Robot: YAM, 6 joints.
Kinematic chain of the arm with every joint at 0, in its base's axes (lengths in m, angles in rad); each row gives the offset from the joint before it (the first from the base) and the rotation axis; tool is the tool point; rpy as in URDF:
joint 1: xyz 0 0 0.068 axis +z
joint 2: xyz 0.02 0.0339 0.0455 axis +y
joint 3: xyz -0.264 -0.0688 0 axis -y
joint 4: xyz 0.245 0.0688 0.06 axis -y
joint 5: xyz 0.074 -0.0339 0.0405 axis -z
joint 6: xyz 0.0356 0 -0.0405 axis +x
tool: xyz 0 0 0 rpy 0 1.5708 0
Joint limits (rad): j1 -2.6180..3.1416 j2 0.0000..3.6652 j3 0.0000..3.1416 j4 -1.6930..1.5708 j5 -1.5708..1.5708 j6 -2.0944..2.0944
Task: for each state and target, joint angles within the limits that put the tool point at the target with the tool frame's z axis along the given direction. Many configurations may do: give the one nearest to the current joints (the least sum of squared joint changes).
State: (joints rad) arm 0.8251 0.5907 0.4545 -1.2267 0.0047 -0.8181
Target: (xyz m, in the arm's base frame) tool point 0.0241 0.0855 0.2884 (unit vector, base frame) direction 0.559 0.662 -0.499
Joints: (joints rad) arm 1.5031 0.4426 0.7101 -0.8880 0.5387 -0.8181
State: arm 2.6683 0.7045 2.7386 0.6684 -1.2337 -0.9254
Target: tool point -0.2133 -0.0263 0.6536 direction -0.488 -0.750 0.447
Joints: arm 3.1396 1.5054 2.2538 -0.0053 -0.8493 -0.9254
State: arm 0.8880 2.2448 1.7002 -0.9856 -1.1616 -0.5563
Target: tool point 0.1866 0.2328 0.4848 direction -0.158 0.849 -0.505
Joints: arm 0.8116 1.6817 2.2311 -1.3327 -0.7736 -0.5563
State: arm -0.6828 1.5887 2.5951 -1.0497 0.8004 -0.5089
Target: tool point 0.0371 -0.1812 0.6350 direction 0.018 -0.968 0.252
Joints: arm -1.3273 1.4240 2.3541 -0.6692 0.2175 -0.5089
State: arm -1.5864 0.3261 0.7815 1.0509 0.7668 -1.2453
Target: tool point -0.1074 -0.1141 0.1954 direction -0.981 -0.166 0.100
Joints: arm -2.1610 0.8002 0.0562 0.8892 0.8077 -1.2453
